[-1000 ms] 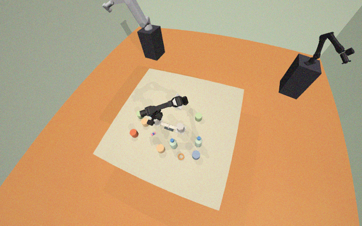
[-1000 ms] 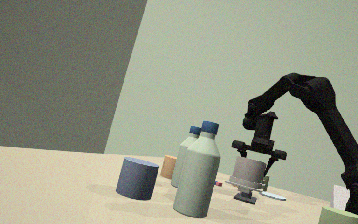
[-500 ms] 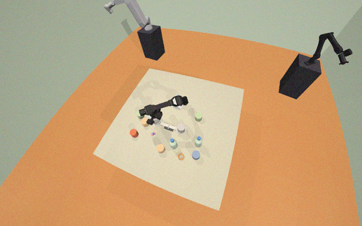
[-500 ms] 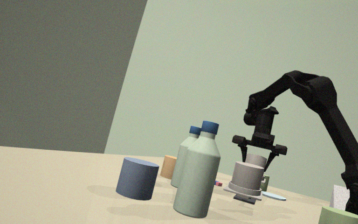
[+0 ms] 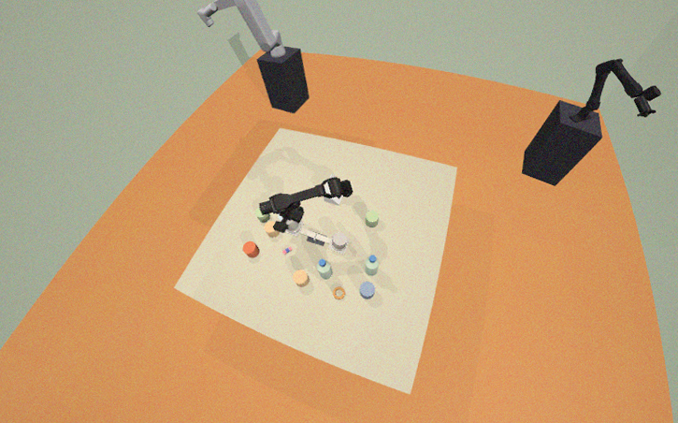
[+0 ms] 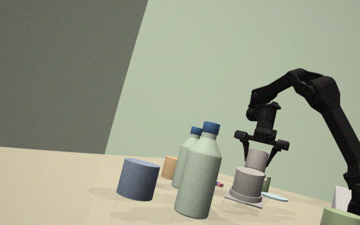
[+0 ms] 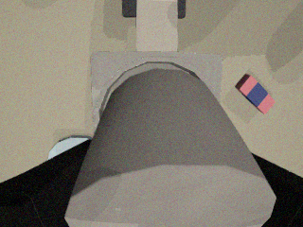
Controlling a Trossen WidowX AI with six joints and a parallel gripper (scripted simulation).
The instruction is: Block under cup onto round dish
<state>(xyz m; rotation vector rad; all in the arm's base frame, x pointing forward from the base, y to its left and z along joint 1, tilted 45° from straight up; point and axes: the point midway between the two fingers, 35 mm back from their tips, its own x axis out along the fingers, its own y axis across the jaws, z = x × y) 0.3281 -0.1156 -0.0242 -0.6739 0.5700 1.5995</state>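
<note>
The mint-green block is 1 cm to the left of my gripper tip and 2 cm below it. Round my gripper tip: red-blue piece: 11 cm ahead, 2 cm to the left, 10 cm below; then grey cup: 2 cm to the right, 1 cm above; then balance beam: 2 cm behind, 13 cm to the left, 7 cm below.
</note>
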